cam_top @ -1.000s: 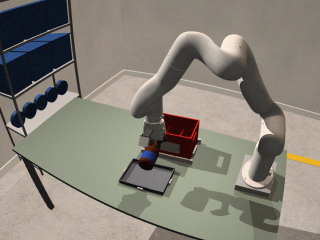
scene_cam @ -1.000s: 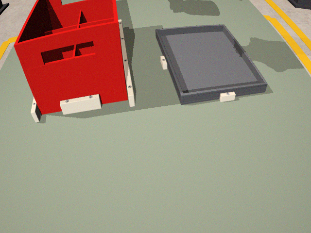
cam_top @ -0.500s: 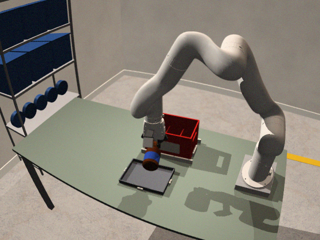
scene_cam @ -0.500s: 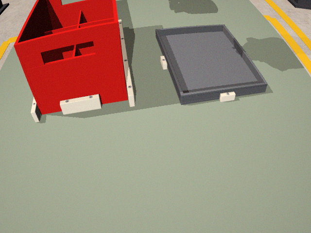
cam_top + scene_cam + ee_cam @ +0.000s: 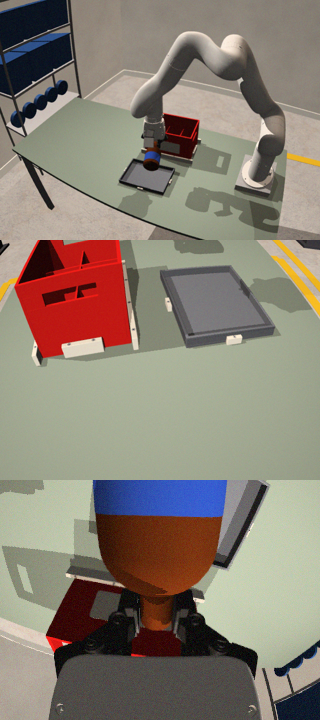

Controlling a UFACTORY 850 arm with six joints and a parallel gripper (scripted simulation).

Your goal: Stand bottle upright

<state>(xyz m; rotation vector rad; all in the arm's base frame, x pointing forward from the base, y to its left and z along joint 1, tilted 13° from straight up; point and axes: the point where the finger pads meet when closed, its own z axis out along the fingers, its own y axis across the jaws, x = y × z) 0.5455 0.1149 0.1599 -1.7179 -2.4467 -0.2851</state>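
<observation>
The bottle is 20 mm behind my hand, 50 mm to the left of it and 10 mm below it. Round my hand: grey tray: 30 mm ahead, 50 mm to the left, 190 mm below; then red crate: 20 mm ahead, 240 mm to the right, 120 mm below.
</observation>
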